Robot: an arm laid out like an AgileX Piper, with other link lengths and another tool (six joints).
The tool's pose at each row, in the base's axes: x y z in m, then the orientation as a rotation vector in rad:
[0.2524 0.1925 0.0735 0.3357 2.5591 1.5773]
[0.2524 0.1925 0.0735 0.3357 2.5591 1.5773]
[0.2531 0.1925 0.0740 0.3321 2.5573 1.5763]
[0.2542 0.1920 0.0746 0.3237 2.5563 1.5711]
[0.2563 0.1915 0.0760 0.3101 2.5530 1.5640]
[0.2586 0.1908 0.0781 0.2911 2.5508 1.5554]
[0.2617 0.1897 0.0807 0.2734 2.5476 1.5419]
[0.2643 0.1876 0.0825 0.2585 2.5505 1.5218]
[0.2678 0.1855 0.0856 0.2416 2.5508 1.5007]
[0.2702 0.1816 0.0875 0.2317 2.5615 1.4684]
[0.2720 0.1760 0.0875 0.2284 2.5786 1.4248]
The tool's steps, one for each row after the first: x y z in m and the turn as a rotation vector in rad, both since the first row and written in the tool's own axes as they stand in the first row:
[0.0000 0.0000 0.0000 0.0000 0.0000 0.0000]
[-0.0007 0.0005 -0.0001 -0.0005 -0.0009 -0.0031]
[-0.0018 0.0010 -0.0005 0.0013 -0.0021 -0.0102]
[-0.0040 0.0023 -0.0012 0.0028 -0.0044 -0.0218]
[-0.0063 0.0042 -0.0022 0.0052 -0.0053 -0.0368]
[-0.0096 0.0064 -0.0037 0.0099 -0.0094 -0.0529]
[-0.0126 0.0074 -0.0058 0.0207 -0.0130 -0.0670]
[-0.0164 0.0097 -0.0082 0.0309 -0.0182 -0.0835]
[-0.0197 0.0100 -0.0120 0.0519 -0.0230 -0.0952]
[-0.0228 0.0078 -0.0164 0.0820 -0.0298 -0.1036]

